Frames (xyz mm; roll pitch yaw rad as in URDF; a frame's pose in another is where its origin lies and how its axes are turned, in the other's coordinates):
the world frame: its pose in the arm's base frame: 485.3 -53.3 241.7 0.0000 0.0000 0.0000
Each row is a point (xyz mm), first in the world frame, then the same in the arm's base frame.
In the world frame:
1: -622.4 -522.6 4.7
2: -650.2 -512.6 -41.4
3: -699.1 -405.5 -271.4
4: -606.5 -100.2 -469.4
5: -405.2 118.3 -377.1
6: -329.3 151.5 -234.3
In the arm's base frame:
1: -137.1 -575.9 246.4
2: -164.9 -565.9 200.3
3: -213.8 -458.8 -29.7
4: -121.2 -153.5 -227.7
5: 80.1 65.0 -135.4
6: 156.0 98.2 7.4

